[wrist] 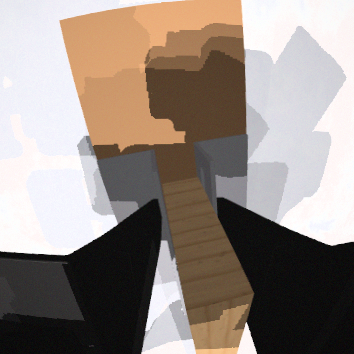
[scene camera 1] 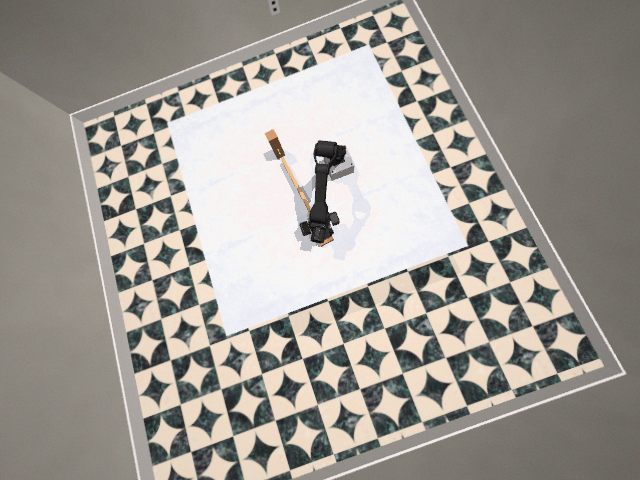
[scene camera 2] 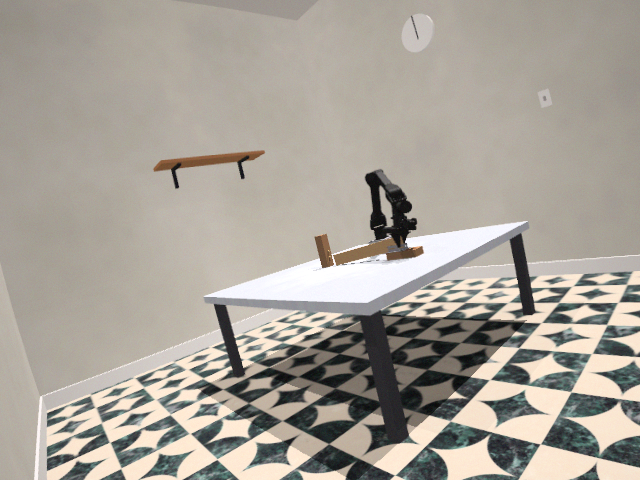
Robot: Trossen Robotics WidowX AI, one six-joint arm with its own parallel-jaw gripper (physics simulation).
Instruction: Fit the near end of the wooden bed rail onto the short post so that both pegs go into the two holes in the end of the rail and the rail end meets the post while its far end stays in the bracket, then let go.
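Frame: origin at the arm's base, x down, y back, z left, level; centimetres.
Seen in the pictures: gripper, between the fingertips: [wrist: 187,206] [scene camera 2: 401,247]; arm's base, origin of its link: [scene camera 1: 337,158] [scene camera 2: 381,238].
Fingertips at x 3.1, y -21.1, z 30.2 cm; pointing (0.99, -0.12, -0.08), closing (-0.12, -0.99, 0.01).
Observation:
Offsets run from my fingertips to a thing's top centre. "spot": to the spot under its first point. Level surfaces: height alone.
The wooden rail [scene camera 1: 291,174] [scene camera 2: 361,251] [wrist: 205,240] runs from the short post to the bracket. The short post {spot: dx -13.2, dy -6.6, dz -48.6 cm} [scene camera 1: 271,135] [scene camera 2: 323,250] stands upright, with small pegs showing on its rail side. A narrow gap shows between the post and the near rail end in the scene camera 2 view. The holes in the rail end are hidden. The far rail end sits between the grey walls of the bracket {dx -1.6, dy -0.2, dz -2.1 cm} [scene camera 2: 397,249] [wrist: 127,172] on its wooden block {spot: dx +1.4, dy +1.7, dz +8.4 cm} [scene camera 1: 327,241] [scene camera 2: 408,253] [wrist: 110,110]. My gripper [scene camera 1: 319,236] [scene camera 2: 401,245] [wrist: 187,206] is shut on the rail close to the bracket.
The white table {dx +4.8 cm} [scene camera 1: 248,279] [scene camera 2: 289,293] [wrist: 30,215] bears everything. The arm's grey base [scene camera 1: 341,171] stands to the right of the rail in the scene camera 1 view. A wall shelf [scene camera 2: 209,160] hangs away from the table.

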